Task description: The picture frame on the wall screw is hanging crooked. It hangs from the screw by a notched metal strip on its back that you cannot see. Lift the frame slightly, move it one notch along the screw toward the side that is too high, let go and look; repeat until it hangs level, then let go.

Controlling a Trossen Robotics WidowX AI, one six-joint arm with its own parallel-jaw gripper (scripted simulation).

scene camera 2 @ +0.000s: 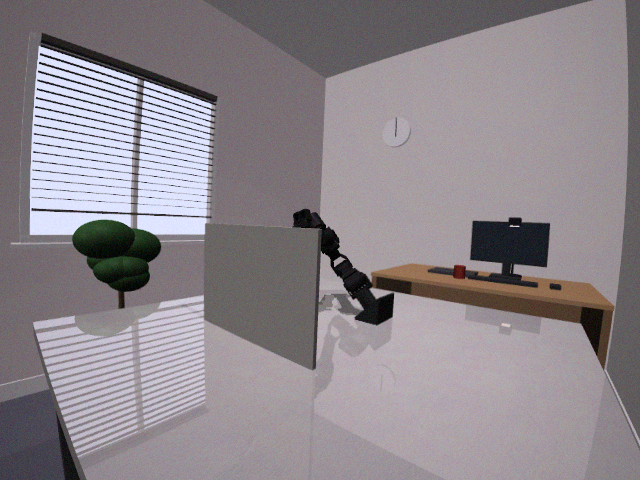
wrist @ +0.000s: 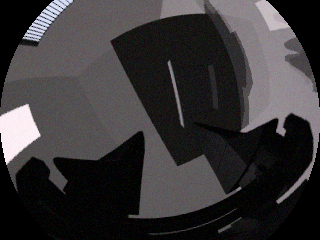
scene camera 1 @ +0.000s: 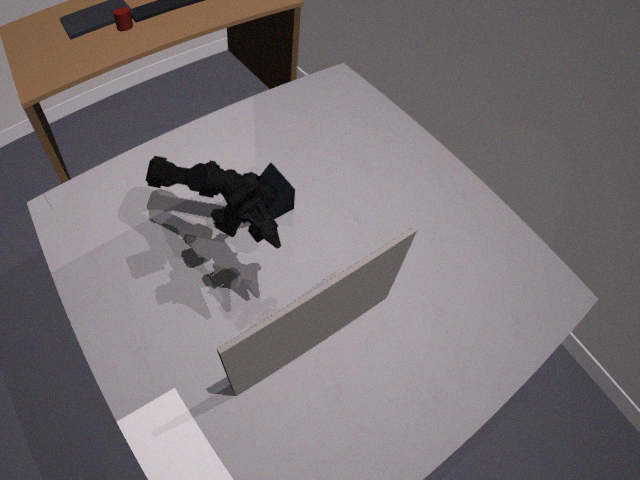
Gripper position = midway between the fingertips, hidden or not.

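There is my gripper [scene camera 1: 275, 242], which the wrist view shows too [wrist: 168, 130]. I can also see a beige wall panel [wrist: 144, 51].
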